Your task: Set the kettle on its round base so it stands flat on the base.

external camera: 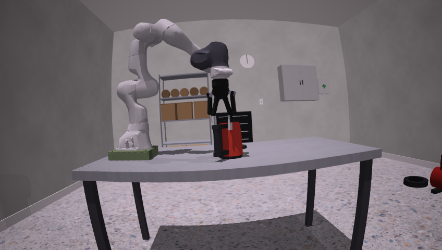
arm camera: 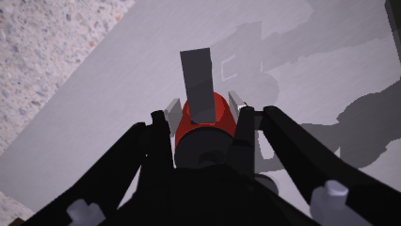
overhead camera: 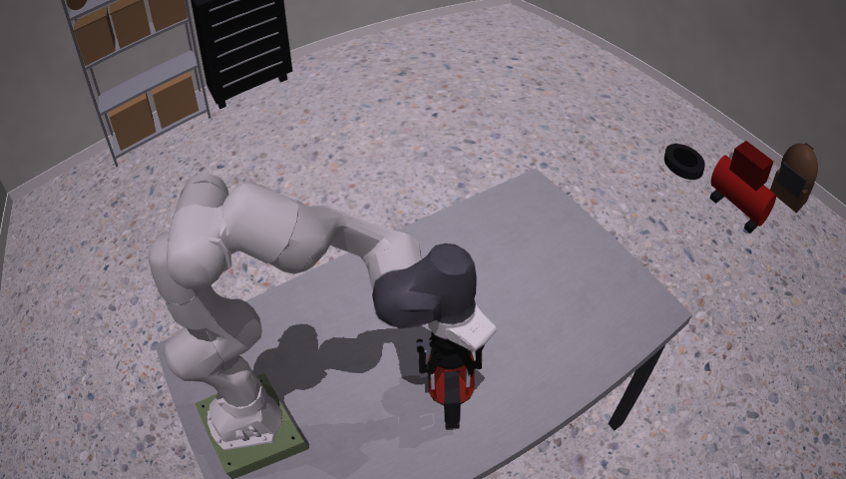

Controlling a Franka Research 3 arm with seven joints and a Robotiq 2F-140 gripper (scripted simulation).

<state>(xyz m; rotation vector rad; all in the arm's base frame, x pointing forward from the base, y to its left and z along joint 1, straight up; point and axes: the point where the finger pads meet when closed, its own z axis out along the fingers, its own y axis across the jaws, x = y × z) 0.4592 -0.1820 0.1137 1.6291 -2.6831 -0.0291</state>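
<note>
Right now the red kettle is 20 mm ahead of my hand, 30 mm to the left of it and 70 mm below it. From my hand the other things lie so: black round base: 70 mm ahead, 360 mm to the left, 150 mm below.
</note>
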